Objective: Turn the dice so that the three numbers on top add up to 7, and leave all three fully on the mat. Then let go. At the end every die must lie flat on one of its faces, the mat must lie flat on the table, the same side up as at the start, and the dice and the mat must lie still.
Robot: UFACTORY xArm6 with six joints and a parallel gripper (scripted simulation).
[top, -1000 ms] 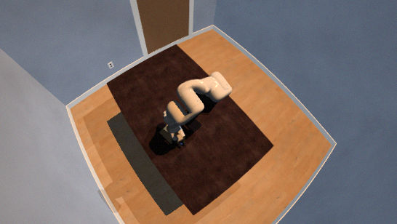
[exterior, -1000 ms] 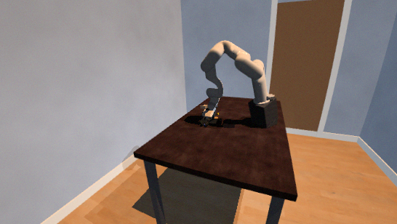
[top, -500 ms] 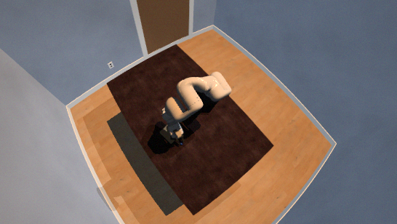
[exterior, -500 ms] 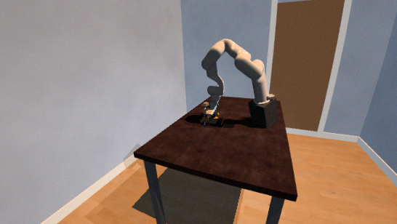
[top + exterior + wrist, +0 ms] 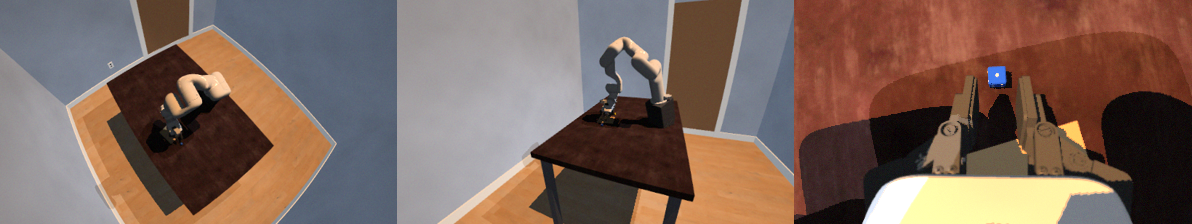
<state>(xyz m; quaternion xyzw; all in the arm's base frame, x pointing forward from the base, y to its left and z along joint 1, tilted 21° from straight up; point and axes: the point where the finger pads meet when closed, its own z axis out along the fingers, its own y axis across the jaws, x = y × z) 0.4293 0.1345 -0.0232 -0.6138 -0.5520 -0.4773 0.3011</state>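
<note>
The blue die is 5 cm below my hand and 3 cm to the left of it. The rest, counted from my hand: mat: 10 cm to the right, 6 cm below, 2 cm ahead; then yellow die: 24 cm to the right, 5 cm below, 2 cm behind; then black die: 11 cm to the right, 8 cm behind, 5 cm below.
</note>
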